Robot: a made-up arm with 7 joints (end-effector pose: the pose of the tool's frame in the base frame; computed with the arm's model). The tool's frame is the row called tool. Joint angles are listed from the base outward.
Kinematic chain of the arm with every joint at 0, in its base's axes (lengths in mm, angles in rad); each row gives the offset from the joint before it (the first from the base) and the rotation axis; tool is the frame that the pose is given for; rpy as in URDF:
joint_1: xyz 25 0 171 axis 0.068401 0.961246 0.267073
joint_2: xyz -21 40 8 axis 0.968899 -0.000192 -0.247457
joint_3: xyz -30 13 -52 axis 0.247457 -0.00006 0.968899
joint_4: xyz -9 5 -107 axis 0.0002 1 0.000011
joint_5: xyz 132 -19 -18 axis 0.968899 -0.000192 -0.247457
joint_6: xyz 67 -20 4 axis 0.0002 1 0.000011
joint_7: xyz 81 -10 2 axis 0.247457 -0.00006 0.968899
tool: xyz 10 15 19 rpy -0.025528 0.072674 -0.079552
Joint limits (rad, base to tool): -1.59..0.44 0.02..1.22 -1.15..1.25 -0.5..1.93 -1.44..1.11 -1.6..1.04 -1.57..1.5
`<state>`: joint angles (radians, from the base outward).
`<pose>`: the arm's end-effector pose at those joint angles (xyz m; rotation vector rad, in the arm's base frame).
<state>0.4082 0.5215 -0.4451 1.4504 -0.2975 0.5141 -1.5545</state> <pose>-0.2312 0.2025 -0.1736 -1.4937 2.0156 -0.0652</pose>
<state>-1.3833 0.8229 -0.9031 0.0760 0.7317 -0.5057 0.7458</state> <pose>0.2469 -0.1138 0.0922 1.1935 -1.8869 -0.5917</pose>
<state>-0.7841 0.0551 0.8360 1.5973 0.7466 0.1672 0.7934</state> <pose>0.2830 0.0322 -0.1871 0.5514 0.9838 0.4756</pose>
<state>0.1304 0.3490 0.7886 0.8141 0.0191 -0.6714 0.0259</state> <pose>0.1107 0.3007 -0.0486 0.4798 0.2034 0.6659</pose>
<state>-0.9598 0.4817 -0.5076 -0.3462 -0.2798 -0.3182 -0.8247</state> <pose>0.1422 -0.1096 0.2498 0.5292 -1.1608 -1.7281</pose>
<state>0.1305 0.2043 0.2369 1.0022 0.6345 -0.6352 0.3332</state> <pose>0.0889 0.0912 -0.1851 0.6259 0.5517 -0.0929</pose>
